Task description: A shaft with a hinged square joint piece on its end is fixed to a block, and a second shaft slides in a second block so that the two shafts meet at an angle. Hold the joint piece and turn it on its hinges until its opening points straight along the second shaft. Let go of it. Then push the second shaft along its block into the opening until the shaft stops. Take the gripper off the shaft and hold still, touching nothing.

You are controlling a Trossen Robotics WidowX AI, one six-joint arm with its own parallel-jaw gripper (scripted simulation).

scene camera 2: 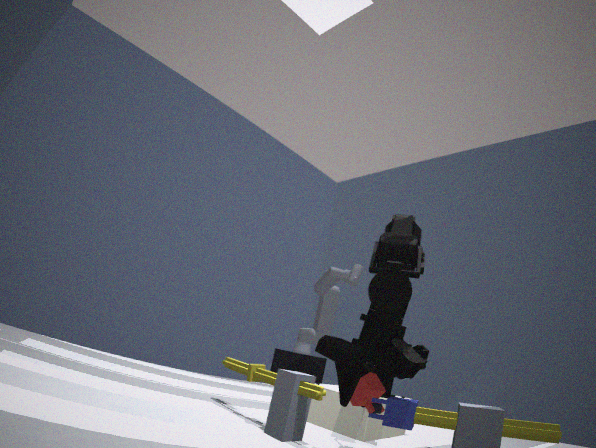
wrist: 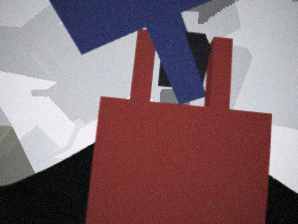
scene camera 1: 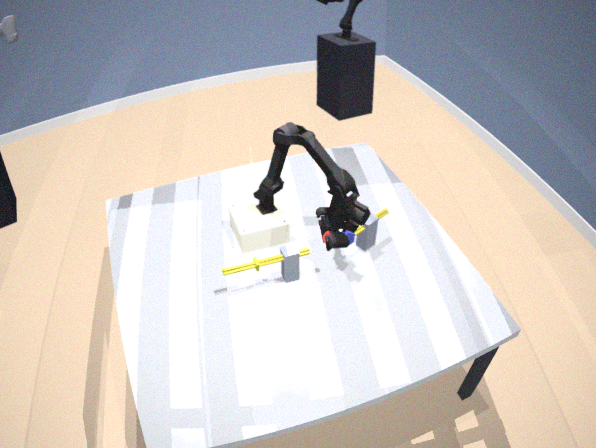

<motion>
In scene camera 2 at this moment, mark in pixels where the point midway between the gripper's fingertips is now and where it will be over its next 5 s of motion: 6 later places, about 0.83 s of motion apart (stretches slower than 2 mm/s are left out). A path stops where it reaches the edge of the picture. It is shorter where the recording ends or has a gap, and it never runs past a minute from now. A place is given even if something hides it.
The gripper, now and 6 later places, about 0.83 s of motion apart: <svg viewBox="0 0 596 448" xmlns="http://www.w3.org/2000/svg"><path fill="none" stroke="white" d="M352 406L351 413L352 419L350 401L354 370L363 324L331 336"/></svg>
</motion>
